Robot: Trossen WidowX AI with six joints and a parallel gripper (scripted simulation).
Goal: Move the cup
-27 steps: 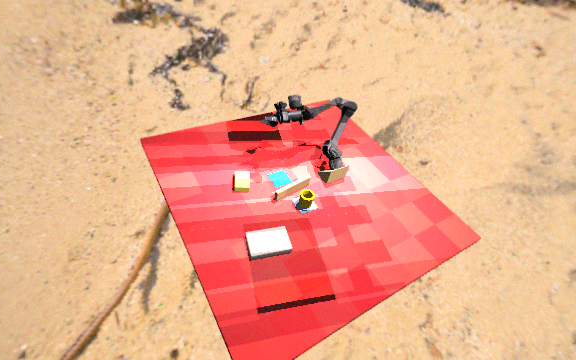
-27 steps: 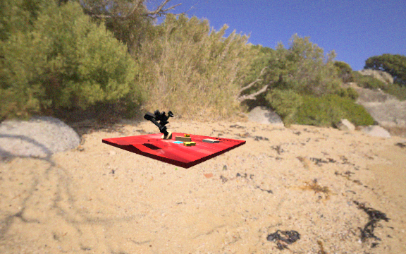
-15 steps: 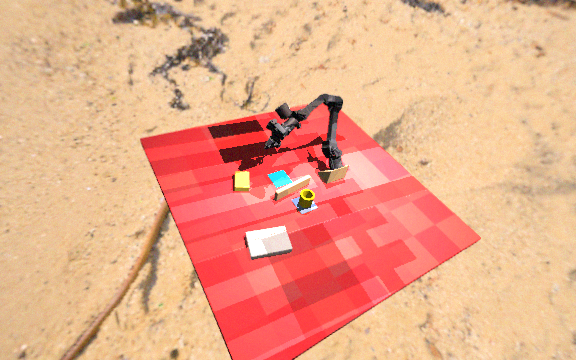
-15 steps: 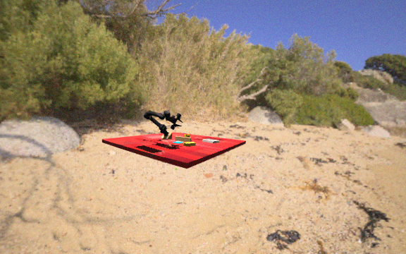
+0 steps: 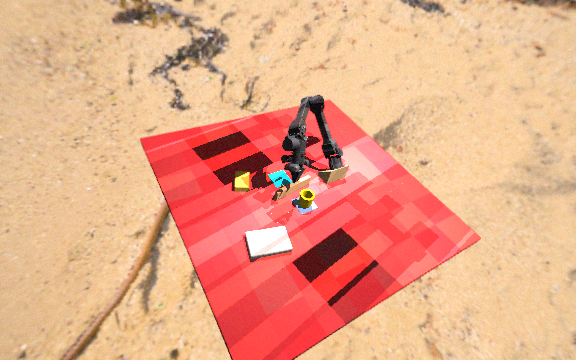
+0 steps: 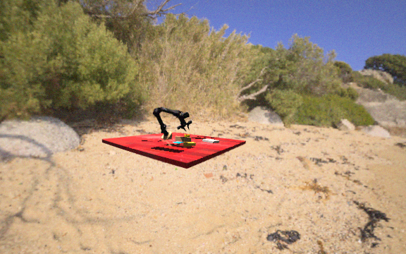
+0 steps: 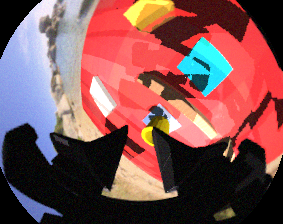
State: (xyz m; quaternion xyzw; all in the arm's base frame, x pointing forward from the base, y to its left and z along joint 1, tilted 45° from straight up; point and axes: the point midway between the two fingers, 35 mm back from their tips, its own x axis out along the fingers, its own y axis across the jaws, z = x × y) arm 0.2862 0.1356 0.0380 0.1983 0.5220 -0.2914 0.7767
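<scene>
The cup lies 60 mm behind my gripper tip, 50 mm to the left of it and 90 mm below it. Also, from my gripper tip: tan bar: 30 mm behind, 50 mm to the right, 110 mm below; pale blue pad: 60 mm behind, 50 mm to the left, 130 mm below; cyan pad: 150 mm to the right, 130 mm below.
</scene>
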